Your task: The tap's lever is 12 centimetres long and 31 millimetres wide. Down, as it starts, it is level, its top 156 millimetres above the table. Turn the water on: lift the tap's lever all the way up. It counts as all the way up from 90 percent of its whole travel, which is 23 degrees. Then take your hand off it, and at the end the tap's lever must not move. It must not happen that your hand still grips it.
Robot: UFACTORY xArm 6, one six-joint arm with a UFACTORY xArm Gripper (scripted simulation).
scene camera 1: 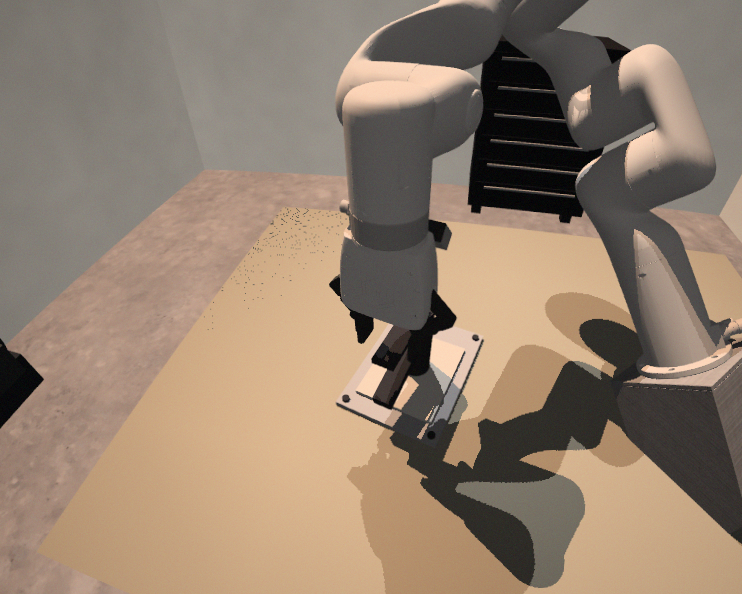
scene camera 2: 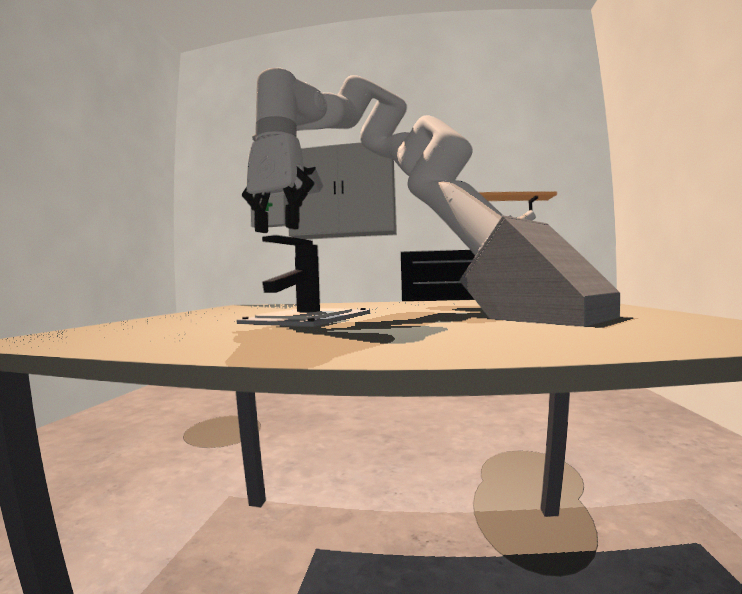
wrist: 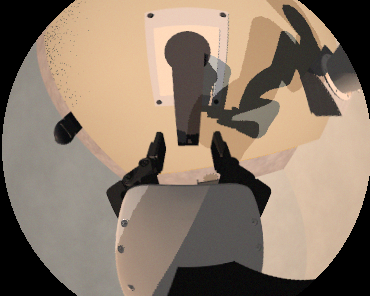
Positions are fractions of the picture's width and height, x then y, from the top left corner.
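Observation:
The gripper (scene camera 1: 0.52,0.58) (scene camera 2: 0.37,0.39) (wrist: 0.51,0.47) is visible in the scene. So is a tap lever (scene camera 1: 0.53,0.59) (wrist: 0.51,0.18).

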